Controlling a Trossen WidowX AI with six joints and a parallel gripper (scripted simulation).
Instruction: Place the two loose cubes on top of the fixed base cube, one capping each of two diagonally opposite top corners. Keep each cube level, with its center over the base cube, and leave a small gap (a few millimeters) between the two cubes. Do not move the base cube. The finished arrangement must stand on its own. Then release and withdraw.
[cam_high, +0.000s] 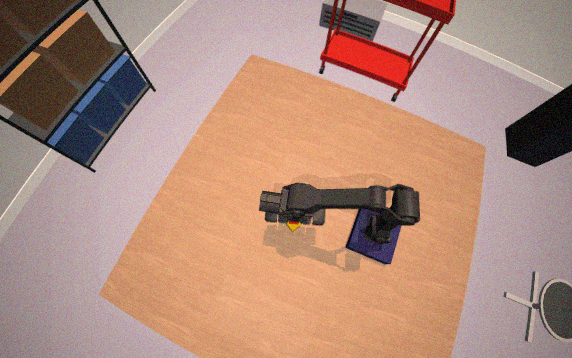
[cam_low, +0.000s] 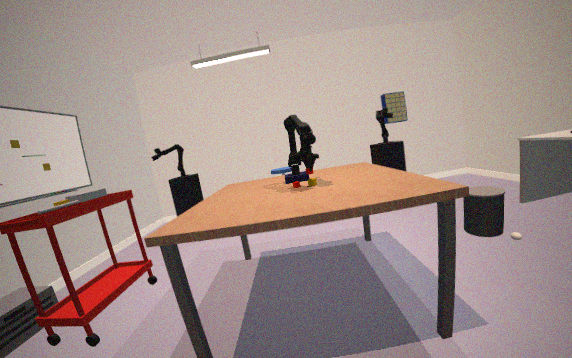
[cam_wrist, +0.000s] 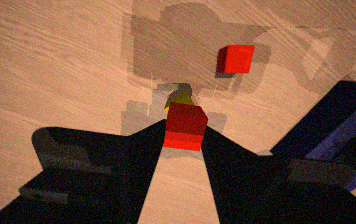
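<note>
Right now my gripper tip is 10 mm to the right of the yellow base cube and 70 mm above it.
</note>
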